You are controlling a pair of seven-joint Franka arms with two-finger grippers.
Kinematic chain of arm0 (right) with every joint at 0, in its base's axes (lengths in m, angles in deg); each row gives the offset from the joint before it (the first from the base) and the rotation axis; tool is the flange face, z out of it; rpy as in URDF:
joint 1: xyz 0 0 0.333 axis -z
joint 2: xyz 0 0 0 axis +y
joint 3: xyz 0 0 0.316 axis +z
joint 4: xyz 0.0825 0 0 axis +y
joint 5: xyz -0.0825 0 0.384 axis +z
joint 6: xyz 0 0 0 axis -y
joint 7: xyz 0.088 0 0 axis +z
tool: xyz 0 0 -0.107 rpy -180 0 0
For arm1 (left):
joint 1: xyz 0 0 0.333 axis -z
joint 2: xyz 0 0 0 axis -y
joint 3: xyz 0 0 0.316 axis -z
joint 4: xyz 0.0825 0 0 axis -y
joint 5: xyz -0.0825 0 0.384 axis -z
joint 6: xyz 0 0 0 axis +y
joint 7: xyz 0.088 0 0 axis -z
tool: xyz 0 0 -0.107 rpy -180 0 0
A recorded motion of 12 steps. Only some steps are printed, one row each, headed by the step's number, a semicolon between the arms.
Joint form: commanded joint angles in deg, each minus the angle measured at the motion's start. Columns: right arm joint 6, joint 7, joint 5, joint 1, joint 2, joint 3, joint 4; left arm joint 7, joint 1, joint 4, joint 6, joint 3, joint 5, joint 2.
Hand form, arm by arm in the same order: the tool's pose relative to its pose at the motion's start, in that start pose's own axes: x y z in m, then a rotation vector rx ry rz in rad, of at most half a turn. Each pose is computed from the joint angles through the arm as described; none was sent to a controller.
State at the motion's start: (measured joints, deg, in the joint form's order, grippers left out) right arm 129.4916 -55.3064 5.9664 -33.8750 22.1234 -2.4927 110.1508; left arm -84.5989 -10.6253 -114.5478 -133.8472 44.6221 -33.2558 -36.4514
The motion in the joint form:
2: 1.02 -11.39 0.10 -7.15 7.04 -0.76 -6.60; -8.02 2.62 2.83 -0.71 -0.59 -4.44 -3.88
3: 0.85 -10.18 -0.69 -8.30 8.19 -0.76 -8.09; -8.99 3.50 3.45 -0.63 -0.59 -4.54 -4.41
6: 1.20 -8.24 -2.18 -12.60 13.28 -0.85 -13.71; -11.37 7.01 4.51 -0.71 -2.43 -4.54 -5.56
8: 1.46 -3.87 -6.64 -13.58 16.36 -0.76 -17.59; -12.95 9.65 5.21 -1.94 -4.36 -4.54 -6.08
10: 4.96 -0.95 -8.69 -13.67 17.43 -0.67 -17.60; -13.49 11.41 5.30 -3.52 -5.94 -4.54 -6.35
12: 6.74 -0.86 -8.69 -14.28 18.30 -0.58 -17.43; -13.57 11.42 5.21 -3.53 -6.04 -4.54 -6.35
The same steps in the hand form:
2: -0.0474 -0.0598 0.0309 -0.0032 0.0159 0.0857; -0.0099 0.0194 0.0150 -0.0163 0.0183 -0.0685
3: -0.0566 -0.0707 0.0339 -0.0070 0.0274 0.0347; -0.0158 0.0253 0.0158 -0.0192 0.0160 -0.0735
6: -0.0931 -0.1099 0.0534 -0.0084 0.0566 -0.0931; -0.0313 0.0355 0.0278 -0.0064 0.0162 -0.0867
8: -0.0987 -0.1284 0.0610 -0.0221 0.1186 -0.2406; -0.0386 0.0424 0.0352 -0.0133 0.0238 -0.0991
10: -0.0984 -0.1333 0.0684 0.0009 0.1596 -0.3215; -0.0430 0.0455 0.0418 -0.0238 0.0286 -0.0992
12: -0.1057 -0.1365 0.0780 0.0129 0.1640 -0.3370; -0.0427 0.0447 0.0428 -0.0217 0.0287 -0.1011

